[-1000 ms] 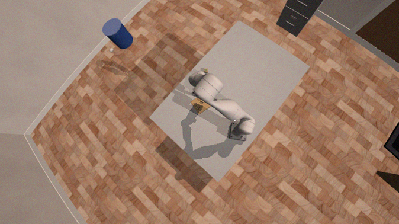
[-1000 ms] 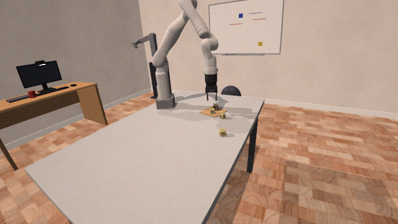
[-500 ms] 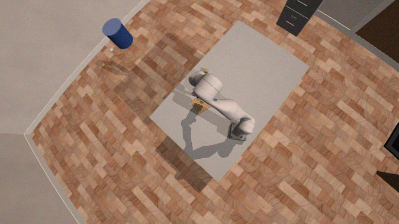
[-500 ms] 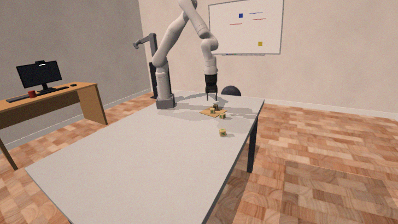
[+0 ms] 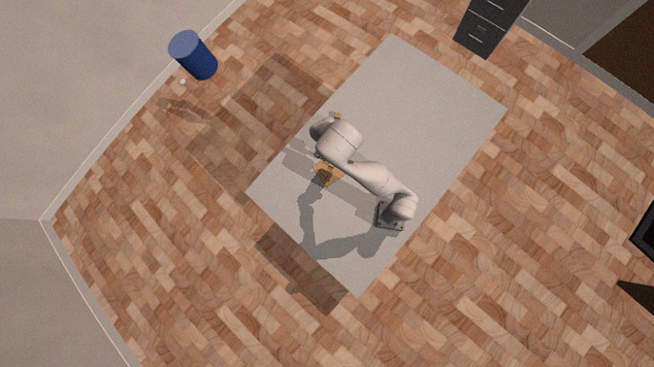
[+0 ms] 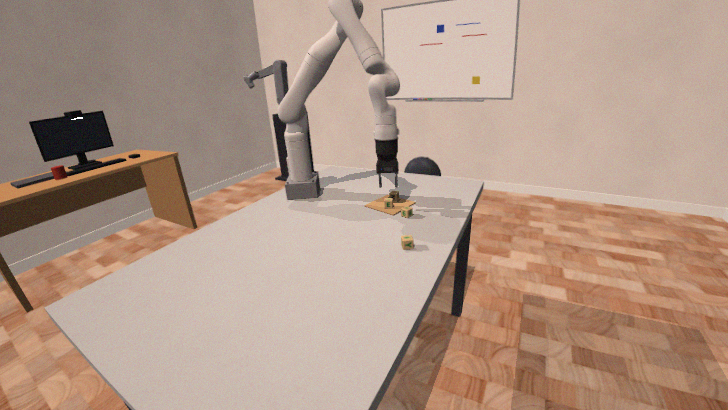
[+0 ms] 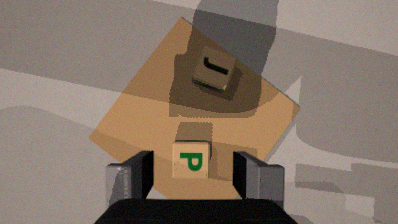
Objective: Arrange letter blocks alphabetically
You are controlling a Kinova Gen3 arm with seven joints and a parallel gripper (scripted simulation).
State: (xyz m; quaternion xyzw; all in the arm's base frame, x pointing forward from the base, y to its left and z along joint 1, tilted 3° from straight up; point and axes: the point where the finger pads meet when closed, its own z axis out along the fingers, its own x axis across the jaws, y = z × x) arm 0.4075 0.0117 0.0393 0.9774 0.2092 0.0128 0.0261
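My hand is 100 mm above the tan mat, 30 mm to the right of it and 10 mm past it. Also, from my hand: X block (90 mm below, 90 mm ahead, 40 mm to the right).
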